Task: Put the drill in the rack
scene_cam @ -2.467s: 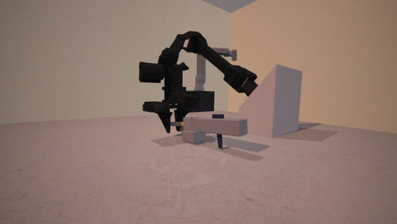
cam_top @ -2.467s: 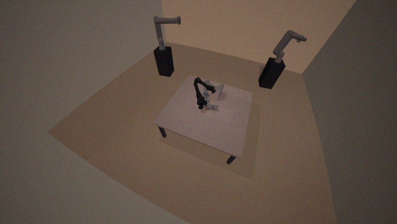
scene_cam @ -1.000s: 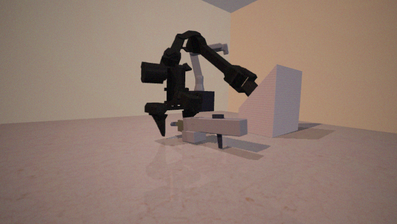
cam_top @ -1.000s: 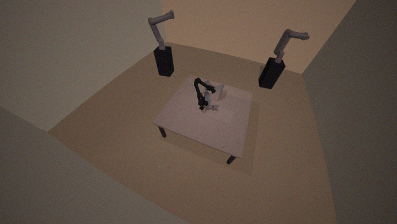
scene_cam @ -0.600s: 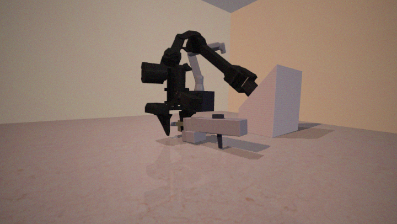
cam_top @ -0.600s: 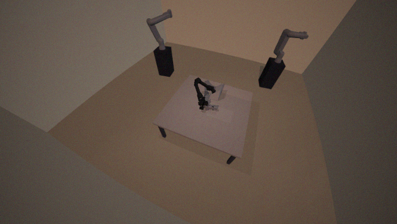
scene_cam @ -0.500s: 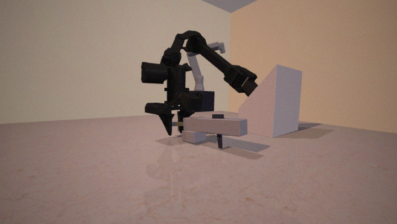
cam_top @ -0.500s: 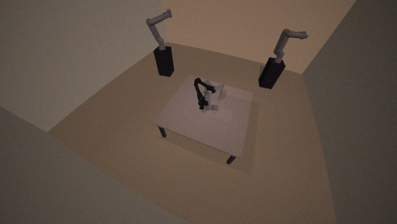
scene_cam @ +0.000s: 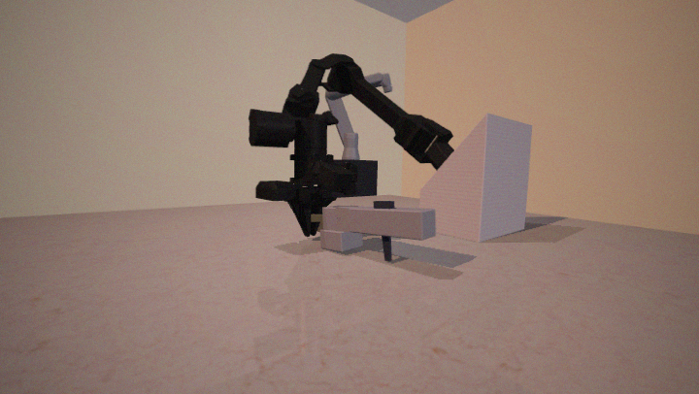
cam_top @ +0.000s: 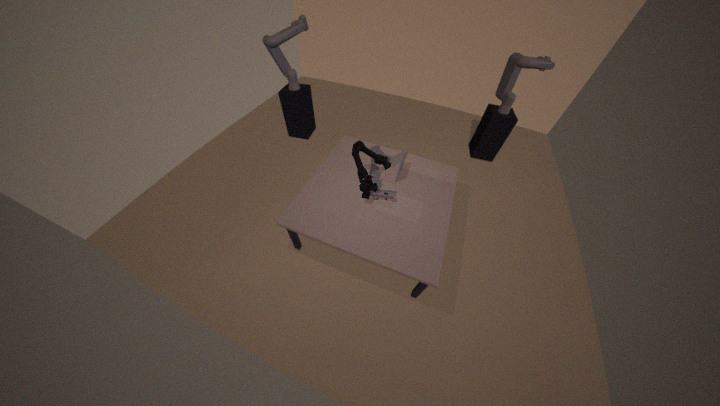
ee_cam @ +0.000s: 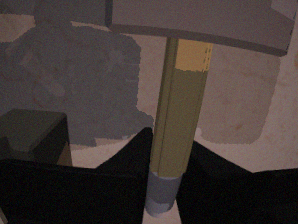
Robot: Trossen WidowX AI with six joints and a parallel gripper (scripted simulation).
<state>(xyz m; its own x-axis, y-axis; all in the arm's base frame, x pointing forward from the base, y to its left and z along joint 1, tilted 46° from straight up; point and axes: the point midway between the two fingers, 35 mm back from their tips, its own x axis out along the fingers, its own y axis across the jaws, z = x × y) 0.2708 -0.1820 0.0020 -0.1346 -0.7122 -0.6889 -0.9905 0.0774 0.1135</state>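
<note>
My gripper tip is now 80 mm past the olive block, 30 mm to the left of it and 10 mm below it. Round my gripper tip: grey block housing (140 mm to the left, 40 mm above); thin key (160 mm to the left, 50 mm above, 10 mm behind).
</note>
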